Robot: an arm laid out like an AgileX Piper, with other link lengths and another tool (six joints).
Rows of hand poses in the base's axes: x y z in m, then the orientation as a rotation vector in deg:
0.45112, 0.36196, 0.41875, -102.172, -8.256, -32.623
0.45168, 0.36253, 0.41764, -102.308, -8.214, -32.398
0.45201, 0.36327, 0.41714, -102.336, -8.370, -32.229
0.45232, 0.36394, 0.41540, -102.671, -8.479, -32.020
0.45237, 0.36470, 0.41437, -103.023, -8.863, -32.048
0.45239, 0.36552, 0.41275, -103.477, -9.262, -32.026
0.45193, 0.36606, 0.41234, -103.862, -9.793, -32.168
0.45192, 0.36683, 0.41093, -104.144, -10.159, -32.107
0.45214, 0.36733, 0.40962, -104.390, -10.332, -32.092
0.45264, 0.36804, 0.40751, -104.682, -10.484, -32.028
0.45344, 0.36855, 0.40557, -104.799, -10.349, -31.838
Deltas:
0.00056, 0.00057, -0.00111, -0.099, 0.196, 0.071
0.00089, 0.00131, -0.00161, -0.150, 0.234, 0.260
0.00120, 0.00198, -0.00335, -0.478, 0.377, 0.380
0.00125, 0.00274, -0.00438, -0.910, 0.223, 0.543
0.00127, 0.00356, -0.00600, -1.440, 0.113, 0.722
0.00081, 0.00410, -0.00641, -1.951, -0.185, 0.908
0.00080, 0.00487, -0.00782, -2.306, -0.282, 1.120
0.00102, 0.00537, -0.00913, -2.583, -0.317, 1.190
0.00152, 0.00608, -0.01124, -2.893, -0.302, 1.264
0.00232, 0.00659, -0.01318, -2.955, -0.086, 1.258

